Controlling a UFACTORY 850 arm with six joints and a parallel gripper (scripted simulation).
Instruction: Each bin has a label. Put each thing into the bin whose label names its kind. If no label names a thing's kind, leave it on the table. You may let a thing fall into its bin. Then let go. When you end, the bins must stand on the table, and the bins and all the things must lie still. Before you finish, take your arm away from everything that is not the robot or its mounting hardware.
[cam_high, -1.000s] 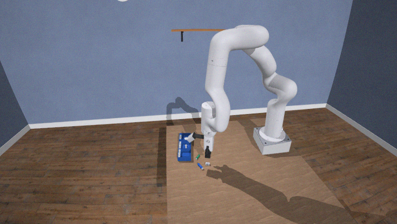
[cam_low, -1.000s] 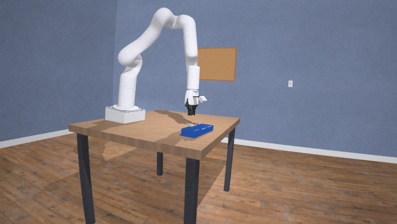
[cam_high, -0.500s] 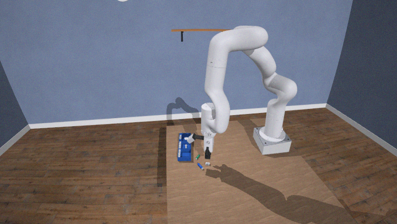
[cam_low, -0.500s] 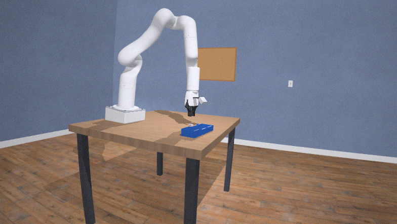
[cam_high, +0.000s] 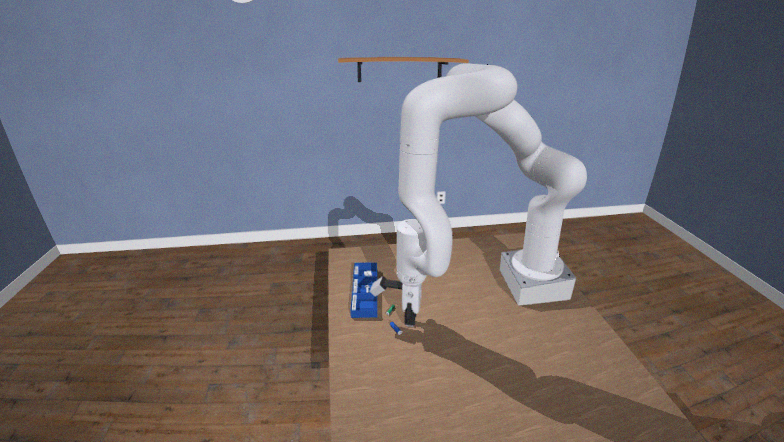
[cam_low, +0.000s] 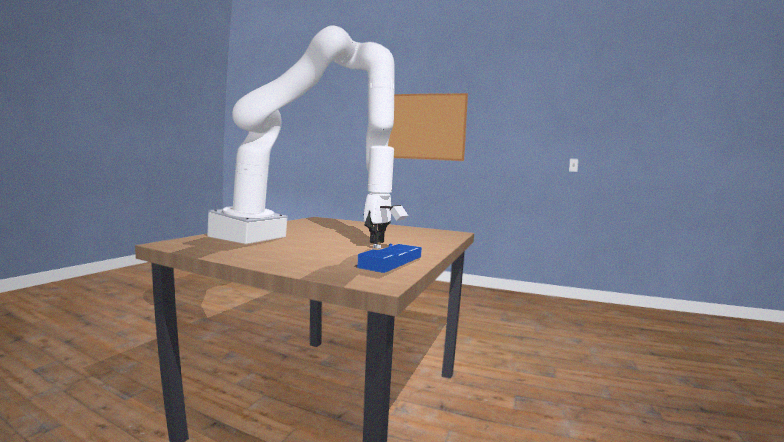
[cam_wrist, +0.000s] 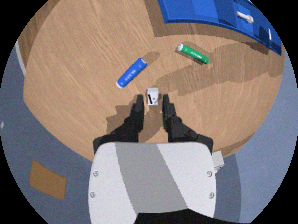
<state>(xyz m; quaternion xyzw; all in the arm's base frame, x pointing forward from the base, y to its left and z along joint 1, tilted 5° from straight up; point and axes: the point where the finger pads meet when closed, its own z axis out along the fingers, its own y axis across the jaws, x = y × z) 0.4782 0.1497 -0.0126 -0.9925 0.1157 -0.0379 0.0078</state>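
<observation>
Now: hand 50 mm short of the blue cylinder, 20 mm to the right of it and 30 mm above it. Round my hand: white bolt 130 mm ahead, 170 mm to the right, 30 mm below; then joined blue bins 140 mm ahead, 170 mm to the right, 20 mm below; then green cylinder 60 mm ahead, 70 mm to the right, 30 mm below.
</observation>
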